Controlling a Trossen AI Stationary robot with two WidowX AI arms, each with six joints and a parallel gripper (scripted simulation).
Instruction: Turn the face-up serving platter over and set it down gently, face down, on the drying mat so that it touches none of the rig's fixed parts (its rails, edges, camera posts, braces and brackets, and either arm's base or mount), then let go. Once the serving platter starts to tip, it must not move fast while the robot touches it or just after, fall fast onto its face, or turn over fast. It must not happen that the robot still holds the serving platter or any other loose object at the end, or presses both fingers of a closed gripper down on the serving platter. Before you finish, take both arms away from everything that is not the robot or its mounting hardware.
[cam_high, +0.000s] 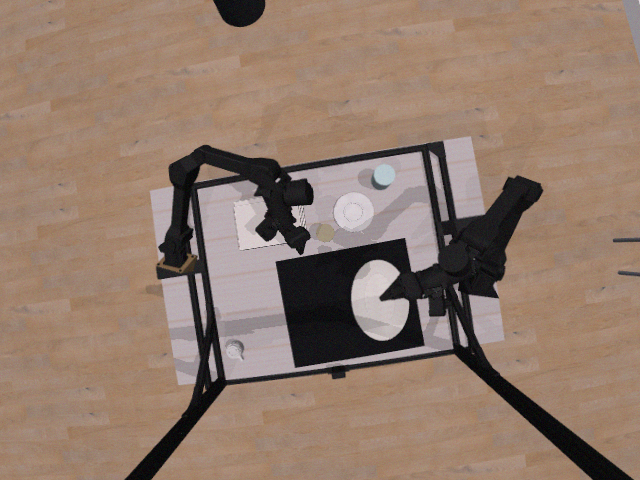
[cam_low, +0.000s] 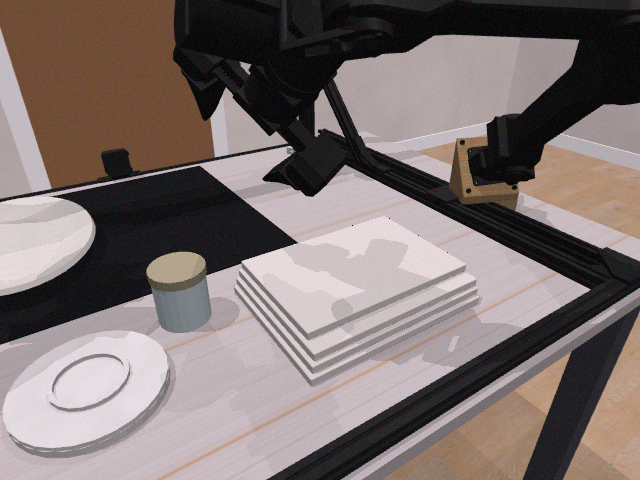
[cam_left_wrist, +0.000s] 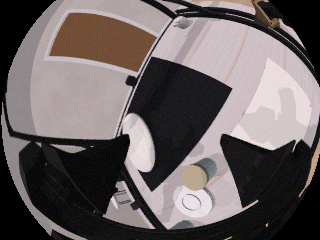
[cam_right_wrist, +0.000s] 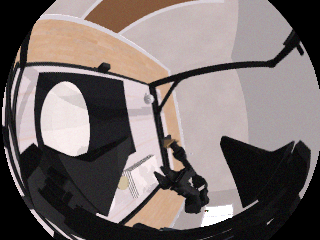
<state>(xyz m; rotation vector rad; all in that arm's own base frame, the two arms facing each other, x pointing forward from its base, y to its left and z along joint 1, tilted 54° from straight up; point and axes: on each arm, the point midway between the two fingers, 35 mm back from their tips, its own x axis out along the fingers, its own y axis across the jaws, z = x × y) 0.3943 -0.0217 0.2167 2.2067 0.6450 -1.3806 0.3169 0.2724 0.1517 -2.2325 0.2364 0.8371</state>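
The white oval serving platter lies 360 mm below my right hand, 70 mm behind it and 10 mm to the right of it. The rest, counted from my right hand: tan-lidded jar 330 mm below, 200 mm to the left, 140 mm ahead; then round white plate 360 mm below, 230 mm ahead, 100 mm to the left; then black drying mat 370 mm below, 100 mm behind, 90 mm to the left.
Now: left hand 16 cm above the tan-lidded jar, 9 cm to the left of it and 3 cm short of it. From my left hand the other things lie so: white board (18 cm below, 11 cm to the left, 6 cm ahead); then round white plate (19 cm to the right, 19 cm below, 11 cm ahead); then black drying mat (21 cm behind, 20 cm to the right, 20 cm below).
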